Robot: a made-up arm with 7 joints. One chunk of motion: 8 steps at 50 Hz.
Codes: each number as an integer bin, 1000 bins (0 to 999) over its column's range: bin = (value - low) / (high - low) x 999, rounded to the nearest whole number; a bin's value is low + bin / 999 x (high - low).
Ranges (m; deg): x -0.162..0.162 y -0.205..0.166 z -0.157..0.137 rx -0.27..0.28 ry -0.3..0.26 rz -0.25..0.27
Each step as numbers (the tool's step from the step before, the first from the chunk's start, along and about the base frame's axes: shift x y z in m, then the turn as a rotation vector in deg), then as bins.
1 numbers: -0.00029 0.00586 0.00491 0.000 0.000 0.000
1 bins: 499 568 550 490 535 480
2 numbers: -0.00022 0.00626 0.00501 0.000 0.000 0.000
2 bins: 499 569 551 490 535 480
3 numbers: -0.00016 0.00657 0.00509 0.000 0.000 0.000
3 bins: 499 570 551 490 535 480
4 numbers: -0.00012 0.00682 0.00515 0.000 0.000 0.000
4 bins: 499 570 551 490 535 480
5 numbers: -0.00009 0.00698 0.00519 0.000 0.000 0.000
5 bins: 499 571 551 490 535 480
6 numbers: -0.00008 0.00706 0.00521 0.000 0.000 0.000
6 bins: 499 571 551 490 535 480
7 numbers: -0.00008 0.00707 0.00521 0.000 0.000 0.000
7 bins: 499 571 551 490 535 480
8 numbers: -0.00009 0.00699 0.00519 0.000 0.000 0.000
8 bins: 499 571 551 490 535 480
